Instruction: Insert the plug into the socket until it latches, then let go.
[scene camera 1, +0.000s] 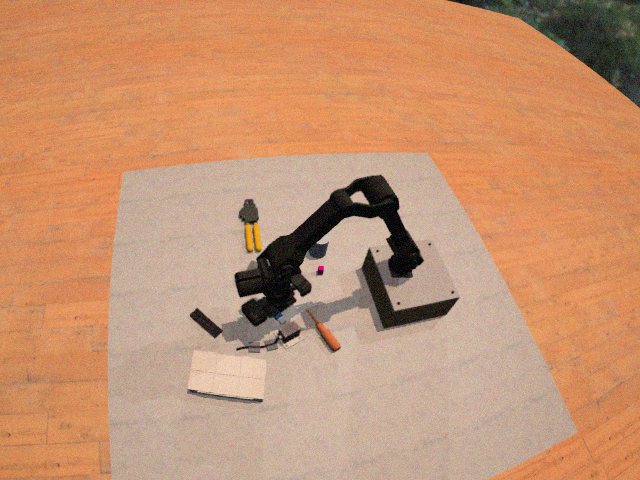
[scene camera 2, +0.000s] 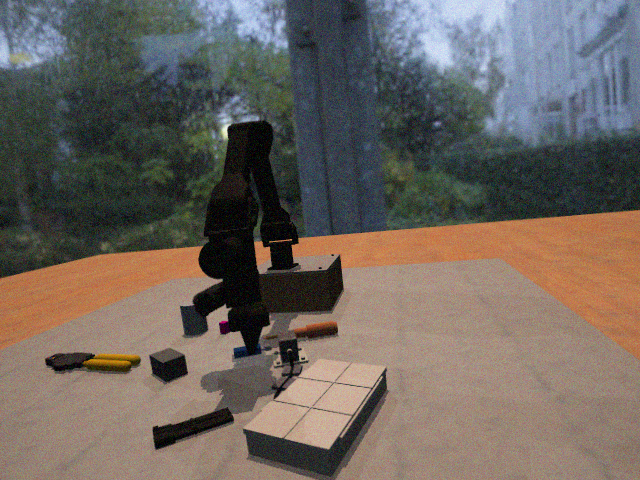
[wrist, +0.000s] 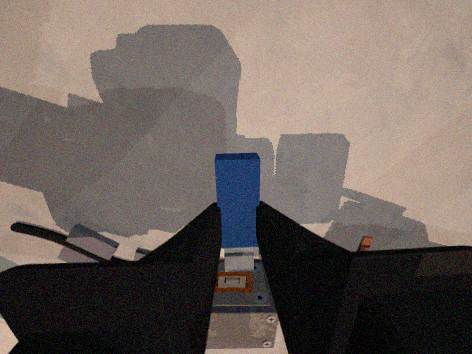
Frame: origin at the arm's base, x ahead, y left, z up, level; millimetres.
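Where they show: gripper, fingertip midpoint: (scene camera 1: 275, 314) (scene camera 2: 251, 352) (wrist: 237, 209); arm's base, link origin: (scene camera 1: 400, 268) (scene camera 2: 283, 267).
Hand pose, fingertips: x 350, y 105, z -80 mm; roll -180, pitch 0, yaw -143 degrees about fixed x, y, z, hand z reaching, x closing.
Things, the pixels of their top centre, and the offset from my fingertips. "spot": a spot on its surface instead.
- blue plug, top centre: (wrist: 238, 224) (scene camera 2: 252, 346) (scene camera 1: 276, 313) 3 mm left, 2 mm back, 10 mm up
- pale metal tip, surface spot: (wrist: 239, 262) spot: 23 mm left, 17 mm back, 8 mm up
- socket, top centre: (wrist: 225, 333) (scene camera 2: 286, 335) (scene camera 1: 288, 329) 58 mm left, 32 mm back, 21 mm up
- black cable, surface spot: (wrist: 37, 231) (scene camera 2: 275, 393) (scene camera 1: 242, 346) spot: 94 mm left, 90 mm ahead, 19 mm down
- tiled box, top centre: (scene camera 2: 322, 393) (scene camera 1: 227, 374) 187 mm left, 127 mm ahead, 11 mm up
- screwdriver, top centre: (scene camera 2: 299, 326) (scene camera 1: 322, 326) 38 mm left, 124 mm back, 3 mm up
- black bar, top centre: (scene camera 2: 192, 419) (scene camera 1: 205, 321) 28 mm left, 192 mm ahead, 8 mm down
- pliers, surface spot: (scene camera 2: 107, 363) (scene camera 1: 247, 238) spot: 267 mm right, 86 mm ahead, 7 mm down
- dark cube, top centre: (scene camera 2: 166, 354) (scene camera 1: 253, 269) 137 mm right, 62 mm ahead, 11 mm up
- grey cylinder, top centre: (scene camera 2: 191, 302) (scene camera 1: 320, 237) 239 mm right, 135 mm back, 46 mm up
- magenta cube, top centre: (scene camera 2: 223, 322) (scene camera 1: 321, 267) 158 mm right, 137 mm back, 1 mm up
The blue plug (scene camera 1: 279, 316) (scene camera 2: 239, 352) (wrist: 238, 175) has a pale metal tip (wrist: 239, 262) that points toward the socket. My gripper (scene camera 1: 275, 313) (scene camera 2: 251, 352) (wrist: 237, 209) is shut on the plug's blue body. The socket (scene camera 1: 289, 332) (scene camera 2: 287, 350) (wrist: 240, 300) is a small dark housing on a pale base. In the wrist view its orange-rimmed opening faces the camera, just beyond the metal tip and slightly left of it. The tip is outside the opening. In scene camera 2 the plug is left of the socket, with a gap between them.
A black cable (scene camera 1: 248, 347) (scene camera 2: 283, 384) (wrist: 37, 231) trails from the socket toward the tiled box (scene camera 1: 227, 373) (scene camera 2: 315, 395). The screwdriver (scene camera 1: 327, 336) (scene camera 2: 316, 329) lies near the socket. A black bar (scene camera 1: 205, 322) (scene camera 2: 193, 426), pliers (scene camera 1: 253, 236) (scene camera 2: 107, 363), dark cube (scene camera 2: 168, 364), grey cylinder (scene camera 2: 193, 321) and magenta cube (scene camera 1: 321, 269) (scene camera 2: 223, 327) stand around.
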